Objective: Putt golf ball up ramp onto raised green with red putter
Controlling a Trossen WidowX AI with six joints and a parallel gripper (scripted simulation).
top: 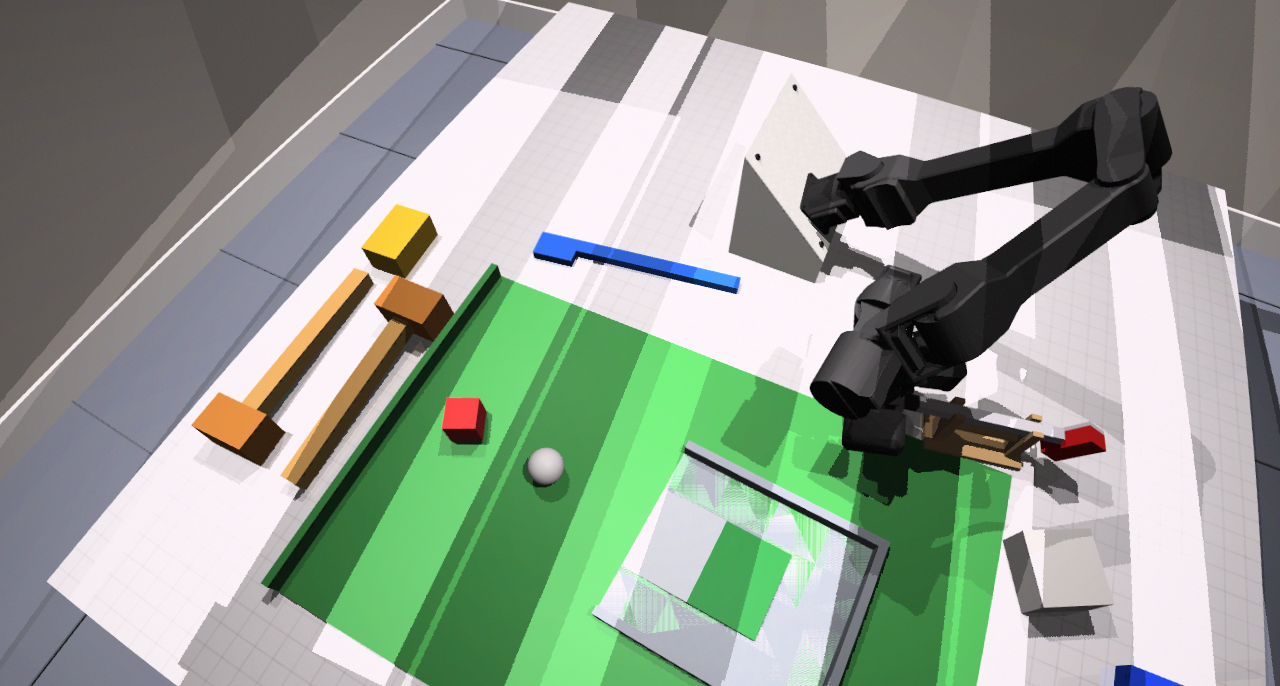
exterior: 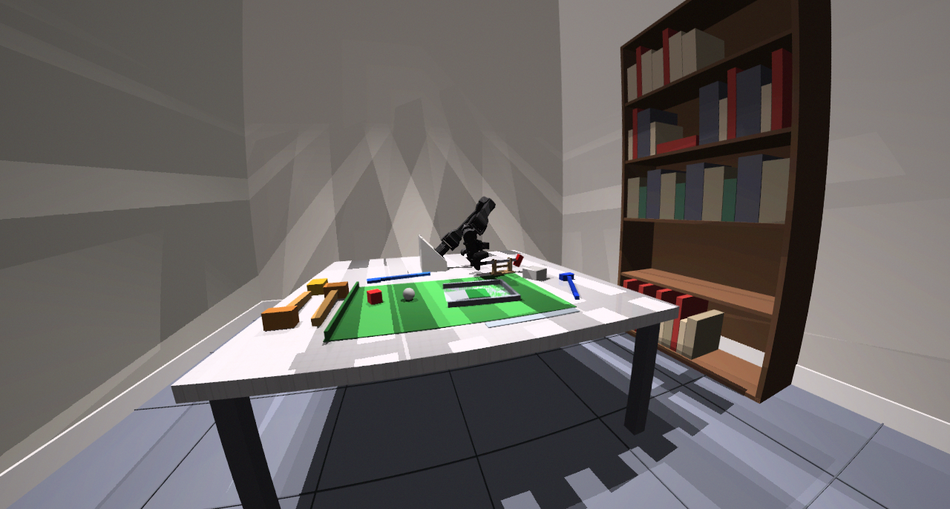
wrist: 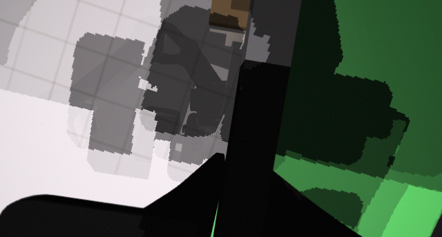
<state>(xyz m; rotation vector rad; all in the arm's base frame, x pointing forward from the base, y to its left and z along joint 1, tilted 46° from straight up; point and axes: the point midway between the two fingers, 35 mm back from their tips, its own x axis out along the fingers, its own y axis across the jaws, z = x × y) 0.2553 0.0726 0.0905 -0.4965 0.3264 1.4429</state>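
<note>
My gripper tip is 1 cm past the wooden stand and 13 cm to the right of it. The rest, counted from my gripper tip: red cube: 16 cm ahead, 47 cm to the right, 1 cm below; then yellow block: 6 cm behind, 69 cm to the right, 1 cm below; then white golf ball: 19 cm ahead, 35 cm to the right, 1 cm below.
</note>
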